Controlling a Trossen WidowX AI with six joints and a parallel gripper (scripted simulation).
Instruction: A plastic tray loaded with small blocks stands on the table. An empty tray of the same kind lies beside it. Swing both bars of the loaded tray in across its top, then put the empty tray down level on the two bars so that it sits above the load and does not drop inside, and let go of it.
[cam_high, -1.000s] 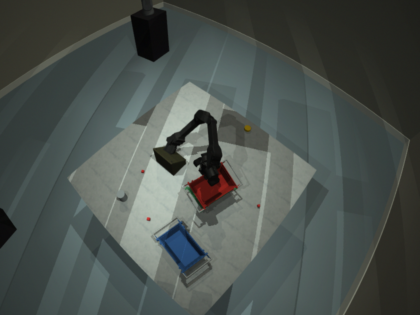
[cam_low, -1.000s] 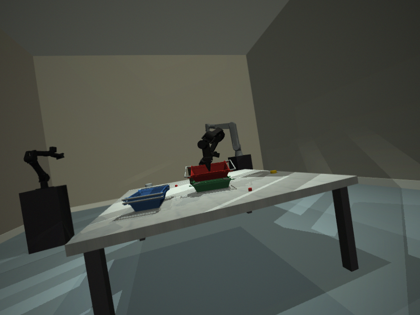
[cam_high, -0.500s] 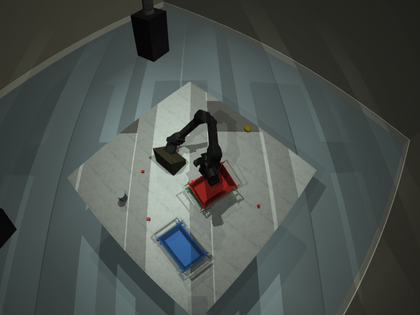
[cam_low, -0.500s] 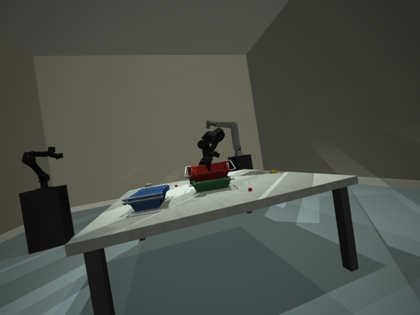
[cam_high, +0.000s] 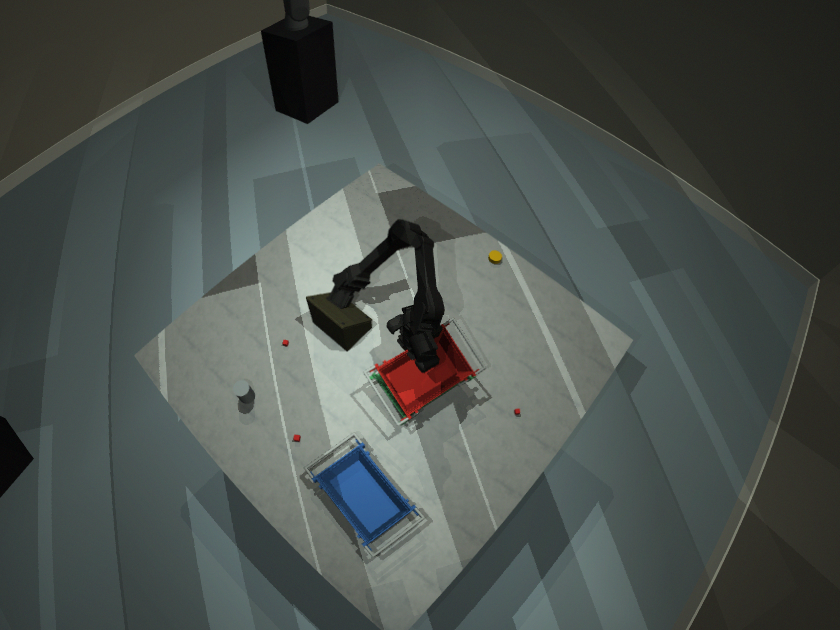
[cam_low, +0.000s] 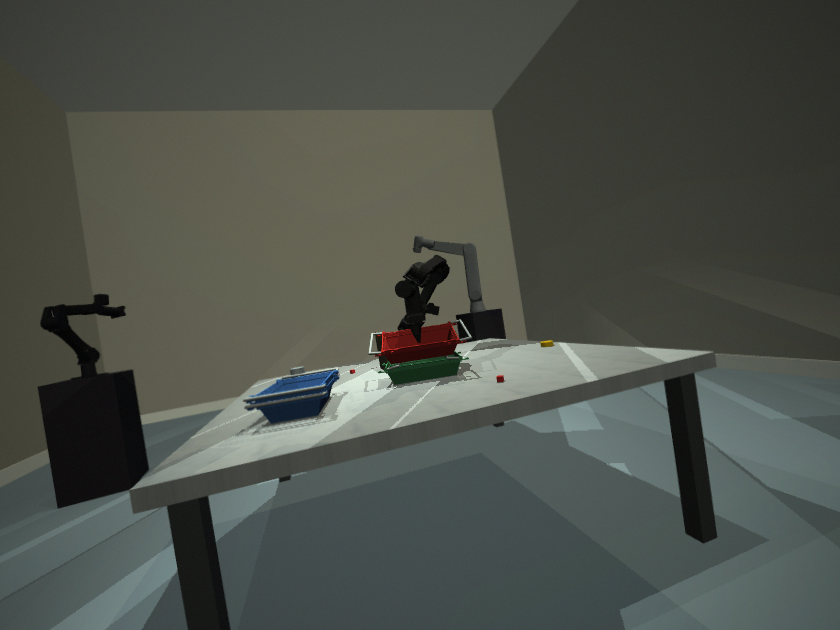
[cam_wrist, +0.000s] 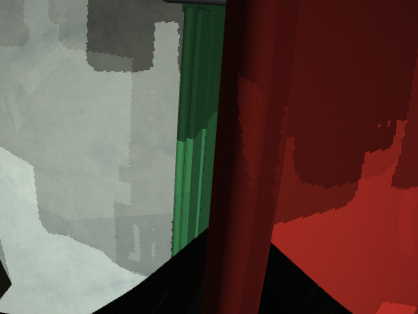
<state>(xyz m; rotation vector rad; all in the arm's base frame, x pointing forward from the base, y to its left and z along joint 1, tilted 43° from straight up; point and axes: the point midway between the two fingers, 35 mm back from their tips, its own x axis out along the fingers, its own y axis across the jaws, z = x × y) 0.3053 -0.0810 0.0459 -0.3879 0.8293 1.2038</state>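
My gripper tip is 7 cm short of the red tray, 3 cm to the left of it and 1 cm below it. From my gripper tip the other things lie so: yellow disc: 56 cm to the left, 10 cm below; then grey cylinder: 38 cm behind, 39 cm to the right, 8 cm below.
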